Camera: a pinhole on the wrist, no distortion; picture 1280 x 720 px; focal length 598.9 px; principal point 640.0 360.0 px. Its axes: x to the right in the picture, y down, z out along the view. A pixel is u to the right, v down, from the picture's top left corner.
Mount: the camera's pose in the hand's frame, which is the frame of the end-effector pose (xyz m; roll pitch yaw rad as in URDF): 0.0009 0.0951 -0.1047 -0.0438 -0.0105 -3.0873
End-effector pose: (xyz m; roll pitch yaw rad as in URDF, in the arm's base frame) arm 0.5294 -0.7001 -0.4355 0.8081 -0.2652 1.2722
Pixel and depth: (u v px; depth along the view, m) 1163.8 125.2 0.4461
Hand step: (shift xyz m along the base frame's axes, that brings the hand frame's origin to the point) -0.0505 -0.4928 0.2922
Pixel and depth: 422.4 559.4 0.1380
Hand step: 0.0022 0.0401 0.0670
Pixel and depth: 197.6 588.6 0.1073
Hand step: -0.0150 0.0784 0.0594
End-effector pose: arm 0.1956 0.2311 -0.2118 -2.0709 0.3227 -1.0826
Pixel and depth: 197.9 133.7 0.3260
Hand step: 0.1435 -0.0733 -0.3581
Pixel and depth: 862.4 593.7 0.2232
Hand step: 0.0514 0.1251 -0.0240
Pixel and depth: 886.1 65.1 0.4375
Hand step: 0.0039 0.3481 -0.3319
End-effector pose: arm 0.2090 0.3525 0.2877 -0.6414 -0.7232 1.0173
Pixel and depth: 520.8 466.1 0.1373
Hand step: -0.0436 0.0660 0.0096
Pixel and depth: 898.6 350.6 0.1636
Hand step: -0.1147 0.0145 -0.0479
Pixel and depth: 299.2 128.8 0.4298
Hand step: -0.2851 0.3027 0.2433
